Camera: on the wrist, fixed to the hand. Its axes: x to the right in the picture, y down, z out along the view.
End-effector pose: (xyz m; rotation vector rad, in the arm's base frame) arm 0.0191 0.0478 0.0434 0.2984 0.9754 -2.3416
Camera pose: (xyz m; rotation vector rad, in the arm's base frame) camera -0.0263 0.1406 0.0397 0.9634 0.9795 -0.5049
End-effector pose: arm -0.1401 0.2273 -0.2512 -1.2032 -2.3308 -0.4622
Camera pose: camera -0.1855 0.1493 -0.2008 -2.3338 -0.3495 -0.6814
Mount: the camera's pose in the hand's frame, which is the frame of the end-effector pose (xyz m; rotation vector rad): -0.0014 -0.0771 -0.0689 -0.6045 0.4986 1.5956
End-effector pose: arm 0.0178 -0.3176 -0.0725 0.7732 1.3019 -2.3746
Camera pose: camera 0.0000 -0.2183 -0.0500 1.4223 0.8022 -0.5267
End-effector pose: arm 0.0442 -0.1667 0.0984 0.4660 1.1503 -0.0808
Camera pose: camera -0.0385 -0.2092 0.0531 0.7486 0.9141 1.7874
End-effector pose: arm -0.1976 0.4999 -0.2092 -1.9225 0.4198 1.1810
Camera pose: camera -0.1090 0.4925 -0.1564 1.5240 -1.5957 -1.2166
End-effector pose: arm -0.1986 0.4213 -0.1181 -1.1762 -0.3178 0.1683
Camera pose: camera -0.1799 0.3312 -0.0709 -1.7758 1.1610 1.1920
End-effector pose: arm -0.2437 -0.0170 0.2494 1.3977 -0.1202 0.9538
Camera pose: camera -0.2276 0.0509 0.1731 0.2288 -1.1467 2.2515
